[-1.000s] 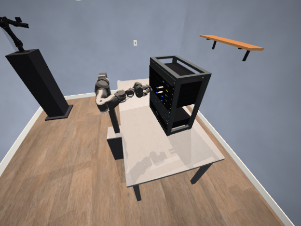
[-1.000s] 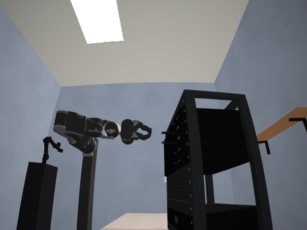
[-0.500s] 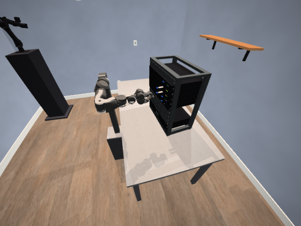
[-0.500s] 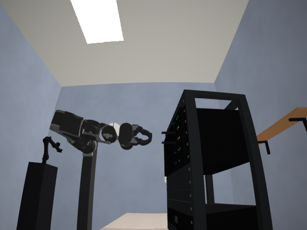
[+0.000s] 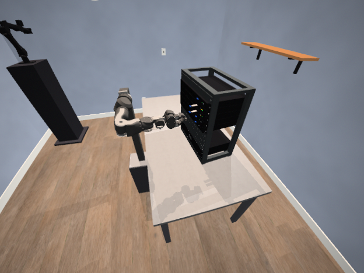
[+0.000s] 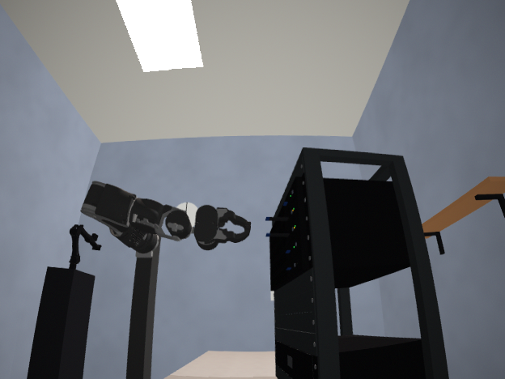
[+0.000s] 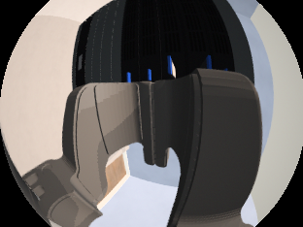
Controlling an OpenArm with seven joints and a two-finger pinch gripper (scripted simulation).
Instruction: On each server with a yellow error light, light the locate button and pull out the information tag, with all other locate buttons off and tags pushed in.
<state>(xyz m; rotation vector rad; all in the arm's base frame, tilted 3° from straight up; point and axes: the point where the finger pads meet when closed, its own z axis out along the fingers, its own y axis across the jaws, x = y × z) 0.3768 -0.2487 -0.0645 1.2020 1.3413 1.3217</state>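
Now: hand 110 mm short of the locate button, 50 mm below it and 20 mm to the right of it. The rest, counted from my hand: information tag (90 mm ahead, 70 mm to the left, 50 mm above).
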